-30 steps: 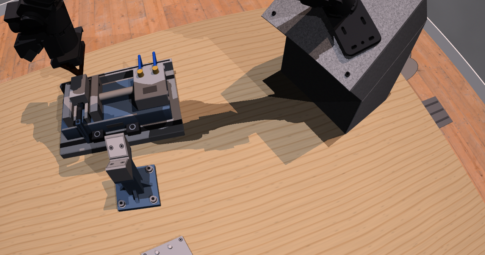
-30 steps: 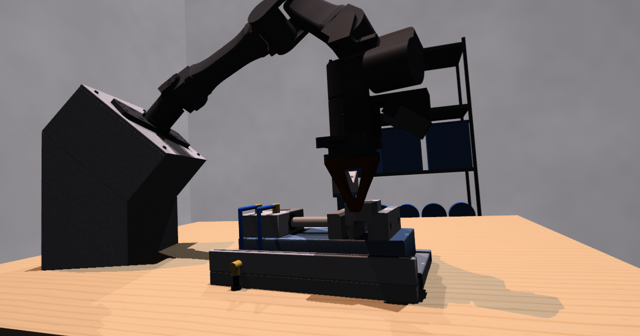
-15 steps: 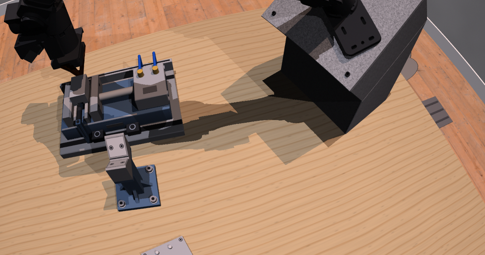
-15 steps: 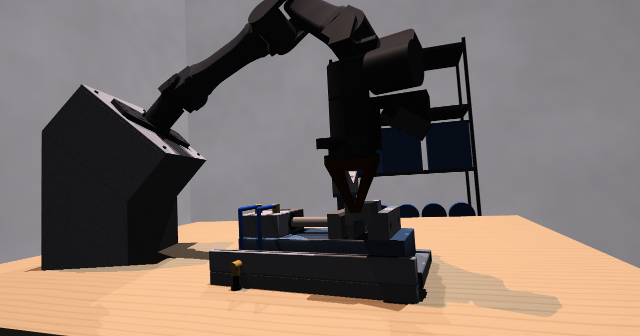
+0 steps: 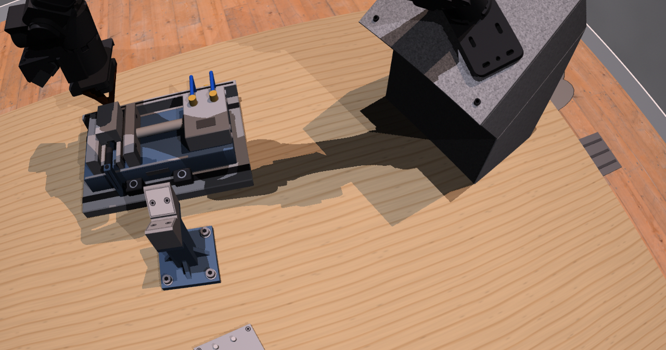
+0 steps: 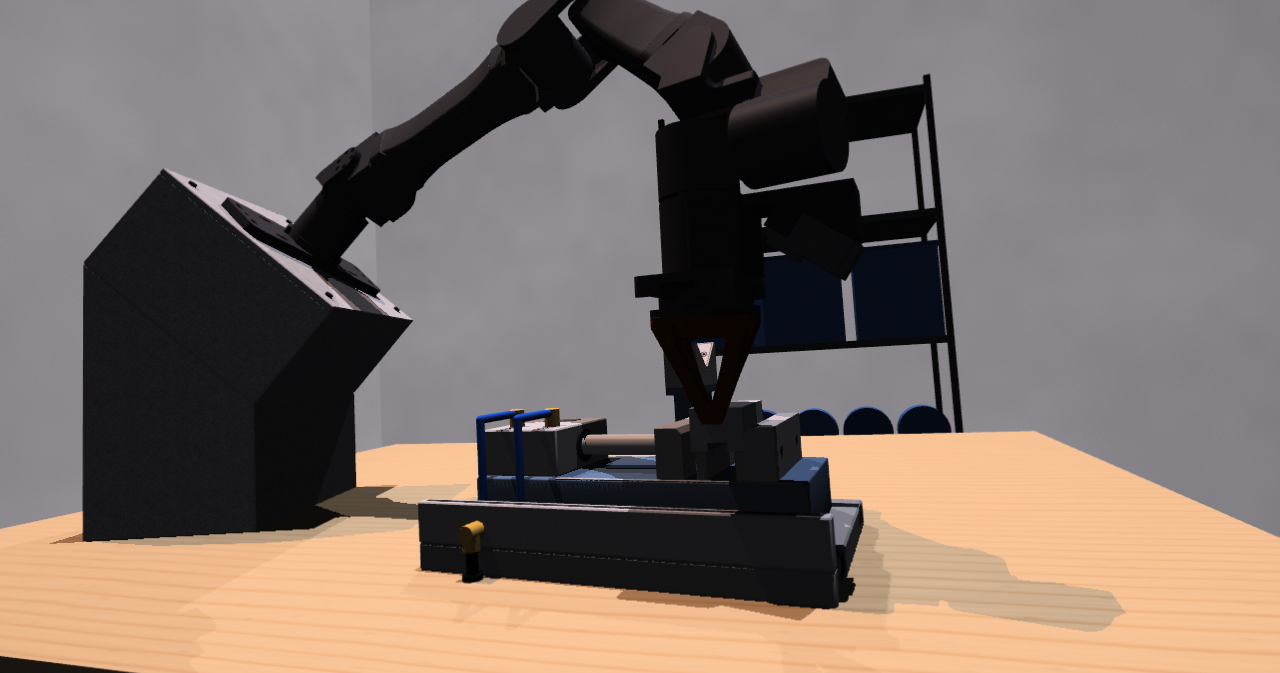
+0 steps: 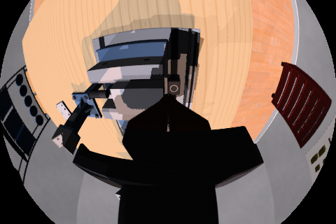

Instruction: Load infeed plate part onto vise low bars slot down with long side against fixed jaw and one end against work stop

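Now: hand 20 mm short of the fixed jaw, 60 mm to the right of it and 30 mm above it. Round my hand: moving jaw (40 mm behind, 50 mm to the left, 30 mm below); grey part (40 mm to the left, 20 mm below); work stop rod (10 mm behind, 100 mm to the left, 20 mm below).
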